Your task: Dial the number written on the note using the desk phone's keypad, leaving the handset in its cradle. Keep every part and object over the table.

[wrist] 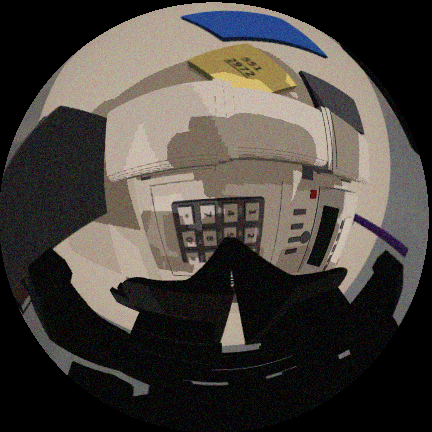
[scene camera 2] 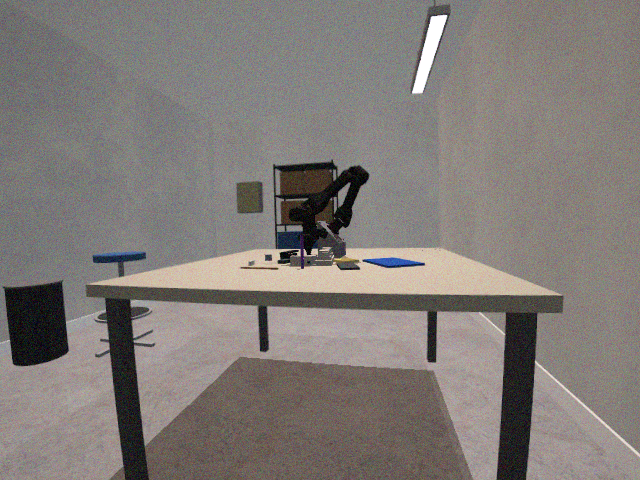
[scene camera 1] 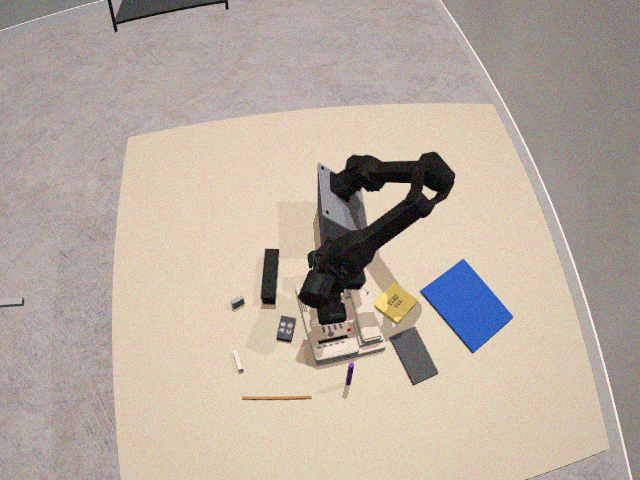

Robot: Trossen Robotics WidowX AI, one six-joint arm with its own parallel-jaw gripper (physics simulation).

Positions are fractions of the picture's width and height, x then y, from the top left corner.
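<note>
My gripper is visible (scene camera 1: 0.51, 0.63) (wrist: 0.53, 0.56). A yellow note (scene camera 1: 0.62, 0.63) (wrist: 0.57, 0.15) and a handset (scene camera 1: 0.57, 0.67) (wrist: 0.45, 0.29) are visible too. Also present: a blue folder (scene camera 1: 0.73, 0.63) and a cream desk phone (scene camera 1: 0.52, 0.72).
</note>
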